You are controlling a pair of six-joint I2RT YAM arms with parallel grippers.
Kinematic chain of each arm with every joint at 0, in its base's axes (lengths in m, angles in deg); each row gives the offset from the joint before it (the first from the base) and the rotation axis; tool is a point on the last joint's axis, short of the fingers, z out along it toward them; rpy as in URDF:
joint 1: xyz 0 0 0.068 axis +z
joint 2: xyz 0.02 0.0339 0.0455 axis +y
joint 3: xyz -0.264 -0.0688 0 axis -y
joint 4: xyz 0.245 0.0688 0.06 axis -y
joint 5: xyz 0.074 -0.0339 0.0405 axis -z
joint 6: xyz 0.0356 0 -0.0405 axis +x
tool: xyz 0 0 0 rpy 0 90 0
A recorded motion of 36 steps. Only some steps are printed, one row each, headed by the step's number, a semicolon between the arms.
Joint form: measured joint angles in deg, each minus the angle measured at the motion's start. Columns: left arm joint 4, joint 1, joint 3, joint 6, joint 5, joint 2; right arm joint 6, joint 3, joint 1, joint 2, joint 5, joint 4.
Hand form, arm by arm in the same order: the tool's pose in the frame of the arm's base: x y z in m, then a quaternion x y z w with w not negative. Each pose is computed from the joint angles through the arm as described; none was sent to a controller.
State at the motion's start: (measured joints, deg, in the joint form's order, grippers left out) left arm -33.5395 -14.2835 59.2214 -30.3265 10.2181 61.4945; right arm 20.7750 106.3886 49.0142 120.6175 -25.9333 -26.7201
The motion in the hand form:
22: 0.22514 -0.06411 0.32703 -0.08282 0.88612 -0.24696 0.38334; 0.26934 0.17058 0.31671 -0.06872 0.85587 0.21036 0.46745
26: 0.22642 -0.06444 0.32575 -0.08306 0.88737 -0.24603 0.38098; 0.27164 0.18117 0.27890 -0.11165 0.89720 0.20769 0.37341
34: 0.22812 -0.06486 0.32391 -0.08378 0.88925 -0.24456 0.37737; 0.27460 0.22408 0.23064 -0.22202 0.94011 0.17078 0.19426
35: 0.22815 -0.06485 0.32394 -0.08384 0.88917 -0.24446 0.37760; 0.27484 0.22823 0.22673 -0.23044 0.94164 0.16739 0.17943
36: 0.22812 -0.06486 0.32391 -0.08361 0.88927 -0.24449 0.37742; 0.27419 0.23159 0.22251 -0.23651 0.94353 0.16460 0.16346
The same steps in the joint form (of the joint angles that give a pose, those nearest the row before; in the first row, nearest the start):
22: 0.74 0.00 -0.42 -0.02 0.44 0.98; 0.72 -41.92 -16.28 -41.48 29.38 13.01
26: 0.77 0.00 -0.42 0.00 0.44 1.33; -0.50 -42.66 -15.54 -36.89 23.85 7.28
34: 0.74 0.00 -0.41 0.00 0.41 1.81; -6.86 -33.97 -10.60 -23.21 17.92 -9.31
35: 0.76 0.00 -0.41 0.00 0.39 1.81; -7.37 -32.98 -10.14 -21.88 17.53 -10.71
36: 0.74 0.00 -0.41 0.02 0.41 1.81; -7.61 -32.28 -9.70 -20.74 17.07 -12.09

